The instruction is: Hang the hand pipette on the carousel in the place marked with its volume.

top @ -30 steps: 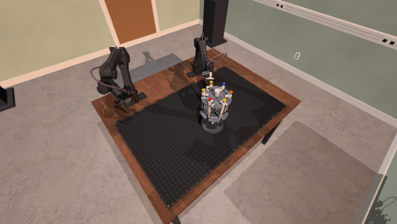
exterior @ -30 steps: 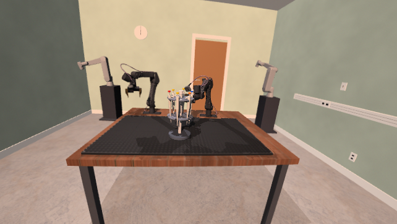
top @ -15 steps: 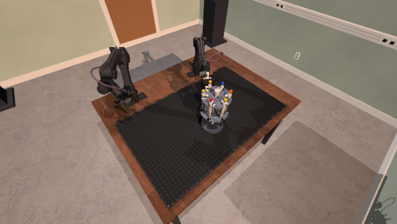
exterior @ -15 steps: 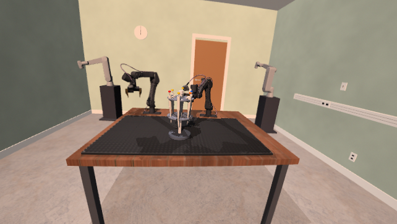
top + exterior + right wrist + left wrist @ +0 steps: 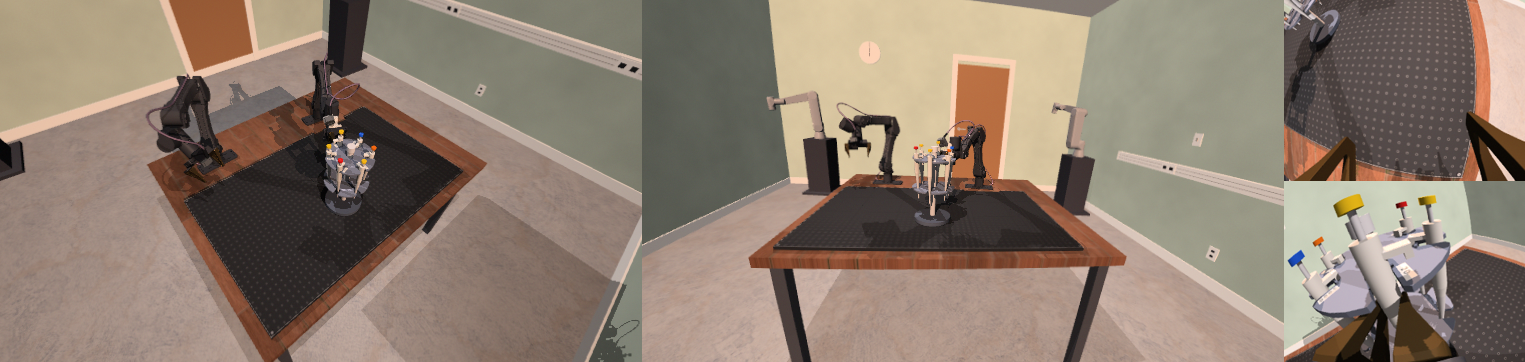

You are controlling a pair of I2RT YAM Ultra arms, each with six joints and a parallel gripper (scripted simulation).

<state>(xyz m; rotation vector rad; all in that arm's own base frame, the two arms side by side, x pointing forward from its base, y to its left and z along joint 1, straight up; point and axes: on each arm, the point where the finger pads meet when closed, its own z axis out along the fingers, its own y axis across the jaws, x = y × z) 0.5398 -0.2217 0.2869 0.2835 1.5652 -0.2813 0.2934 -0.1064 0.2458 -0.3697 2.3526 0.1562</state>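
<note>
Right now the pipette is 20 mm below my left hand and 10 mm to the right of it.
</note>
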